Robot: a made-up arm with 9 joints. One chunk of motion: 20 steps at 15 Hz.
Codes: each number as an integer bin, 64 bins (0 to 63) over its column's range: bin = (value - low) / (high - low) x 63, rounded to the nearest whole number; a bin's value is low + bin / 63 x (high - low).
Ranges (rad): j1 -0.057..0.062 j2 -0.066..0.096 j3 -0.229..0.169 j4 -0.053..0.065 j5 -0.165..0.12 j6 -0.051..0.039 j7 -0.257..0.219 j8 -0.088..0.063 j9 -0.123..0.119
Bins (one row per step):
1: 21 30 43 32 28 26 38 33 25
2: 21 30 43 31 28 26 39 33 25
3: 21 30 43 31 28 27 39 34 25
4: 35 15 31 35 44 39 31 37 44
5: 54 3 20 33 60 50 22 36 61
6: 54 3 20 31 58 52 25 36 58
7: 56 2 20 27 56 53 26 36 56
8: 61 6 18 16 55 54 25 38 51
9: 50 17 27 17 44 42 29 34 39
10: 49 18 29 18 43 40 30 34 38
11: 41 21 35 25 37 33 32 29 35
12: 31 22 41 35 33 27 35 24 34
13: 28 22 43 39 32 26 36 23 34
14: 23 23 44 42 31 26 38 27 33
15: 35 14 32 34 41 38 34 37 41
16: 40 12 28 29 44 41 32 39 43
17: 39 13 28 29 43 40 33 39 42
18: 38 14 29 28 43 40 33 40 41
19: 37 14 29 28 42 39 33 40 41
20: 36 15 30 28 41 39 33 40 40
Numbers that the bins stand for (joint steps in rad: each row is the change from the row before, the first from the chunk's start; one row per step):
1: -0.01733 0.01114 0.04265 0.00694 -0.03833 -0.01386 0.03011 -0.00890 -0.02697
2: -0.01733 0.01114 0.04265 0.00506 -0.03833 -0.01386 0.03767 -0.00890 -0.02697
3: -0.01733 0.01114 0.04265 0.00506 -0.03833 -0.01243 0.03767 -0.00651 -0.02697
4: 0.00911 -0.02743 -0.03316 0.01256 0.03405 0.00471 -0.02278 0.00068 0.04602
5: 0.04500 -0.05829 -0.10265 0.00881 0.10643 0.02043 -0.09078 -0.00171 0.11132
6: 0.04500 -0.05829 -0.10265 0.00506 0.09738 0.02329 -0.06811 -0.00171 0.09979
7: 0.04878 -0.06086 -0.10265 -0.00243 0.08833 0.02471 -0.06056 -0.00171 0.09211
8: 0.05822 -0.05057 -0.11529 -0.02303 0.08381 0.02614 -0.06811 0.00308 0.07290
9: 0.03744 -0.02229 -0.05843 -0.02116 0.03405 0.00900 -0.03789 -0.00651 0.02681
10: 0.03556 -0.01971 -0.04579 -0.01929 0.02952 0.00614 -0.03033 -0.00651 0.02297
11: 0.02044 -0.01200 -0.00789 -0.00617 0.00238 -0.00386 -0.01522 -0.01849 0.01144
12: 0.00156 -0.00943 0.03002 0.01256 -0.01571 -0.01243 0.00744 -0.03048 0.00760
13: -0.00411 -0.00943 0.04265 0.02005 -0.02024 -0.01386 0.01500 -0.03287 0.00760
14: -0.01356 -0.00686 0.04897 0.02567 -0.02476 -0.01386 0.03011 -0.02329 0.00376
15: 0.00911 -0.03000 -0.02684 0.01068 0.02048 0.00329 -0.00011 0.00068 0.03449
16: 0.01856 -0.03514 -0.05211 0.00132 0.03405 0.00757 -0.01522 0.00548 0.04217
17: 0.01667 -0.03257 -0.05211 0.00132 0.02952 0.00614 -0.00767 0.00548 0.03833
18: 0.01478 -0.03000 -0.04579 -0.00056 0.02952 0.00614 -0.00767 0.00787 0.03449
19: 0.01289 -0.03000 -0.04579 -0.00056 0.02500 0.00471 -0.00767 0.00787 0.03449
20: 0.01100 -0.02743 -0.03948 -0.00056 0.02048 0.00471 -0.00767 0.00787 0.03065

